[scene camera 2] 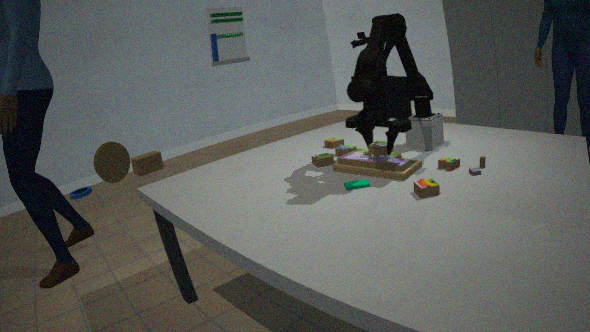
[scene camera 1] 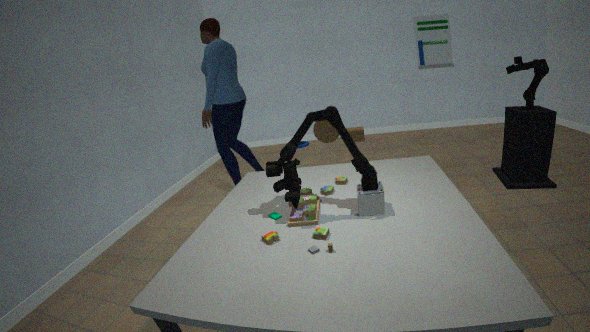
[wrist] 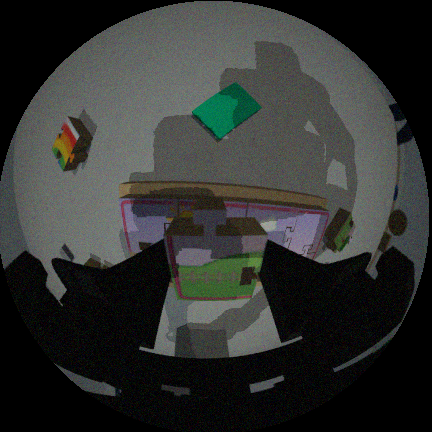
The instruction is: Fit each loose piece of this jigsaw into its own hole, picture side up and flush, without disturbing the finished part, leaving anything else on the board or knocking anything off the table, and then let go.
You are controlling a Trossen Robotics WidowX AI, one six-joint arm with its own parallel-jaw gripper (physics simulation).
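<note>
My gripper [scene camera 1: 296,205] [scene camera 2: 380,149] [wrist: 213,239] is shut on a jigsaw piece with a green field, a fence and a pink edge [wrist: 215,275], picture side up. The piece is low over the board [scene camera 1: 303,224] [scene camera 2: 367,170] [wrist: 225,191]; the fingers and piece hide part of the board. Loose on the table are a rainbow piece [scene camera 1: 270,237] [scene camera 2: 426,187] [wrist: 67,145], a green and red piece [scene camera 1: 321,232] [scene camera 2: 449,162], a green piece [scene camera 1: 306,191] [scene camera 2: 322,159] [wrist: 341,230], a blue and green piece [scene camera 1: 327,190] [scene camera 2: 345,150] and an orange and green piece [scene camera 1: 341,180] [scene camera 2: 334,143].
A green slab [scene camera 1: 275,216] [scene camera 2: 356,185] [wrist: 226,111] lies beside the board. A small grey block [scene camera 1: 313,249] [scene camera 2: 475,171] [wrist: 67,251] and a small brown cylinder [scene camera 1: 330,247] [scene camera 2: 482,161] are near the green and red piece. The arm's grey base block [scene camera 1: 370,201] [scene camera 2: 425,132] stands on the table.
</note>
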